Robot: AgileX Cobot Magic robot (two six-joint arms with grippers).
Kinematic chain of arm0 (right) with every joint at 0, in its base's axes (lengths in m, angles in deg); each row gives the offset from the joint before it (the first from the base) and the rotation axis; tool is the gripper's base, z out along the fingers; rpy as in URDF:
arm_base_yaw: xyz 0 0 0.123 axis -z
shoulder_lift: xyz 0 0 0 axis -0.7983 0.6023 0
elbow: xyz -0.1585 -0.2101 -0.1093 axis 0.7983 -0.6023 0
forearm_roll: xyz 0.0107 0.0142 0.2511 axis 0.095 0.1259 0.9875
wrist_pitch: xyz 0 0 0 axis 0.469 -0.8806 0.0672
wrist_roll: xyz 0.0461 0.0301 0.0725 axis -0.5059 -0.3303 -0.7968
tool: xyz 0 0 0 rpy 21.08 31.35 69.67
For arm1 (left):
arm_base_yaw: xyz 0 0 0.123 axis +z
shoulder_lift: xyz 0 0 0 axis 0.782 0.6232 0
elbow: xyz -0.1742 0.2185 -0.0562 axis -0.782 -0.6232 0
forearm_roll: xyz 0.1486 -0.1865 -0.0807 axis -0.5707 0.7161 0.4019
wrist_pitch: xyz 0 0 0 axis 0.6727 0.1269 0.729
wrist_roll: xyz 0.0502 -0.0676 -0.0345 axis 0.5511 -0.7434 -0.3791
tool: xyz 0 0 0 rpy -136.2 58.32 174.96
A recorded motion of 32 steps. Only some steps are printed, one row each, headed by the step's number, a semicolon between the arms.
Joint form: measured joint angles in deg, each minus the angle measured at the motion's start. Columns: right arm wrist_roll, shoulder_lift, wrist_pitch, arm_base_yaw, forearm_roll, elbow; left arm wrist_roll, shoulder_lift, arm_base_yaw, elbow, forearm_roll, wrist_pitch.
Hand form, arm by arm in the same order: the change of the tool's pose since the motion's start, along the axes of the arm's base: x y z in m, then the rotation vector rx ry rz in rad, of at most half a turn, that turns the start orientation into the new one. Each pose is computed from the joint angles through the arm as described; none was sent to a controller.
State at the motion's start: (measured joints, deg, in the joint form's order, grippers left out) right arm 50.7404 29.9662 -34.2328 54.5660 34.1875 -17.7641; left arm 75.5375 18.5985 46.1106 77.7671 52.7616 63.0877
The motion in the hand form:
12: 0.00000 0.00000 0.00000 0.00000 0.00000 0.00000; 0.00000 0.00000 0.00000 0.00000 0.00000 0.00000
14: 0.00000 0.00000 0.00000 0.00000 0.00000 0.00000; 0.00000 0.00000 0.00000 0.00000 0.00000 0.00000
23: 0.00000 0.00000 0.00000 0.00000 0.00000 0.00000; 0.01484 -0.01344 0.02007 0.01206 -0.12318 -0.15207
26: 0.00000 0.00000 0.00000 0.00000 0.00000 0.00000; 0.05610 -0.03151 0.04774 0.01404 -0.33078 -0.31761
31: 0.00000 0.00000 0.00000 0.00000 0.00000 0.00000; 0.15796 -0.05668 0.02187 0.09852 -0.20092 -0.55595
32: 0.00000 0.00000 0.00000 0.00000 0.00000 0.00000; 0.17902 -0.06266 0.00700 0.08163 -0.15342 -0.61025
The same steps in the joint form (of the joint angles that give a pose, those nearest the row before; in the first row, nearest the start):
12: 0.00 0.00 0.00 0.00 0.00 0.00; 0.00 0.00 0.00 0.00 0.00 0.00
14: 0.00 0.00 0.00 0.00 0.00 0.00; 0.00 0.00 0.00 0.00 0.00 0.00
23: 0.00 0.00 0.00 0.00 0.00 0.00; 10.66 4.38 0.00 1.02 9.75 -9.63
26: 0.00 0.00 0.00 0.00 0.00 0.00; 35.64 15.38 -0.01 0.79 32.27 -28.24
31: 0.00 0.00 0.00 0.00 0.00 0.00; 88.26 45.09 0.00 0.61 72.15 -32.00
32: 0.00 0.00 0.00 0.00 0.00 0.00; 97.94 52.22 0.00 0.61 80.03 -30.14

